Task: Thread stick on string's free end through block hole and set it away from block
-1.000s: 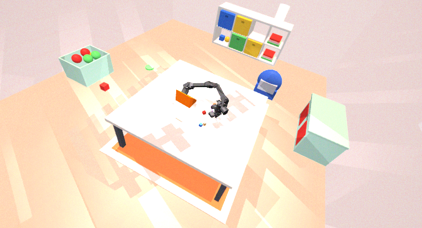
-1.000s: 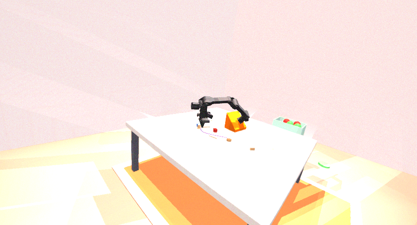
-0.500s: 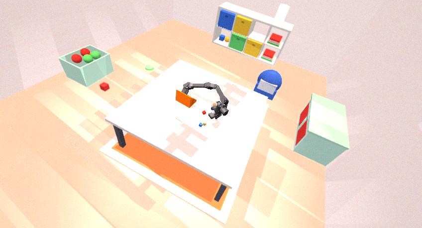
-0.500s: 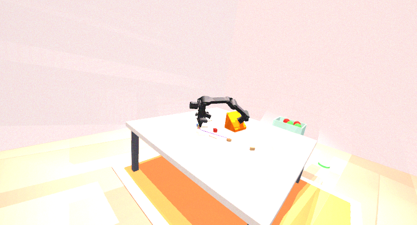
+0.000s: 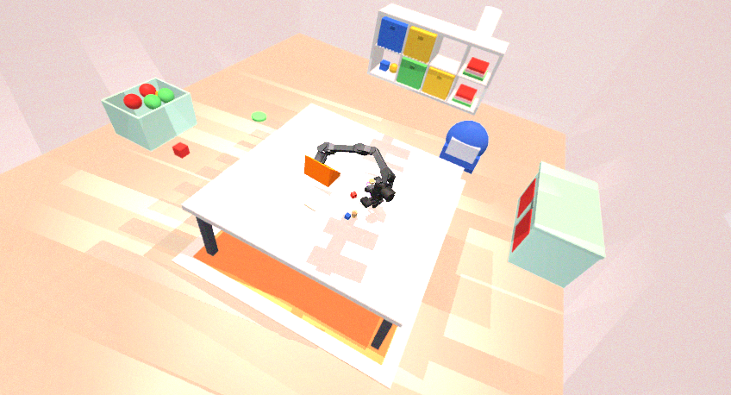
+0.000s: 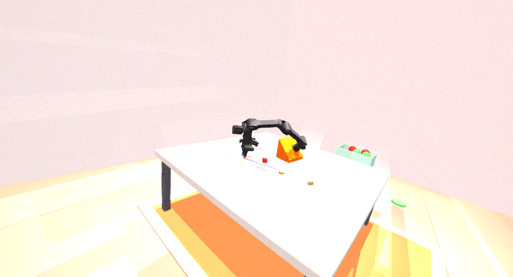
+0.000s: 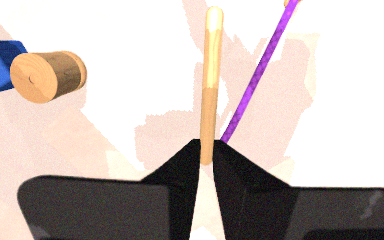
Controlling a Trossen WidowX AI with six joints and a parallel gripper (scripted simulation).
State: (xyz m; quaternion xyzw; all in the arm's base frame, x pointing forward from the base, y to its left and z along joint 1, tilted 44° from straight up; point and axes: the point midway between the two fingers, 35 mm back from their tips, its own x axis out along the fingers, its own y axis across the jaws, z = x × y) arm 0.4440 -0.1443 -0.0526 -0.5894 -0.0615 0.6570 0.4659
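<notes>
My gripper tip is 15 cm past the red cube, 6 cm to the right of it and 4 cm above it. From my gripper tip the other things lie so: short wooden cylinder 9 cm behind, 7 cm to the right, 4 cm below; then wooden stick 11 cm to the left, 5 cm below, 4 cm behind; then blue cube 11 cm to the right, 11 cm behind, 4 cm below.
</notes>
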